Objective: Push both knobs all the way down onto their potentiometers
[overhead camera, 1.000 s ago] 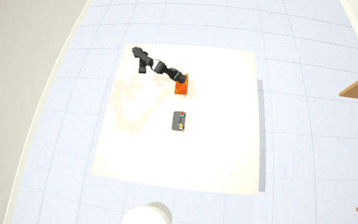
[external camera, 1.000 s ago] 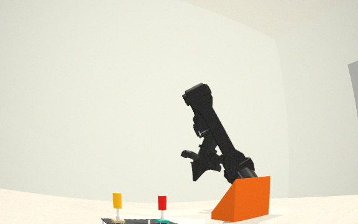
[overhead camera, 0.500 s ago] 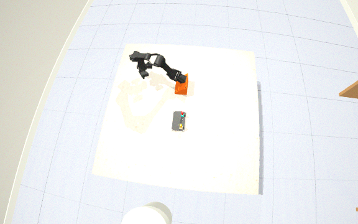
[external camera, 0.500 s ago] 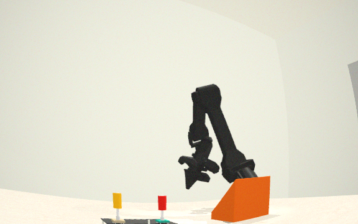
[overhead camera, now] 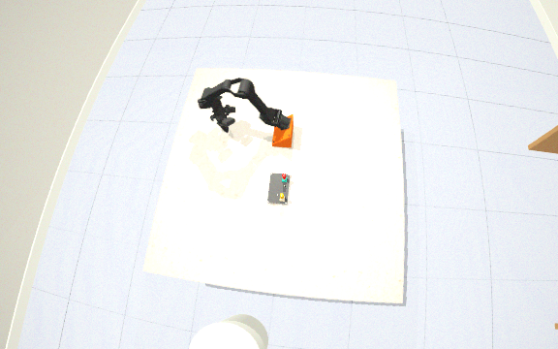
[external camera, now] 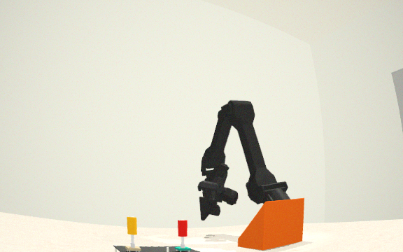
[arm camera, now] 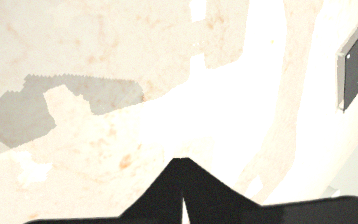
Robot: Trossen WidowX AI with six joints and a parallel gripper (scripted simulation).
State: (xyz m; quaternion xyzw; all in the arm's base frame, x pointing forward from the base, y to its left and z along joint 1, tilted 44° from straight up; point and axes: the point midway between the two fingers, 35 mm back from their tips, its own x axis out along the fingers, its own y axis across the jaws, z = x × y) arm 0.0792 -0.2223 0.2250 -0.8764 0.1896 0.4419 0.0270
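Right now my gripper tip is 35 cm to the right of the red knob, 19 cm short of it and 1 cm below it. From my gripper tip the other things lie so: yellow knob 37 cm to the left, 29 cm ahead, 1 cm above.
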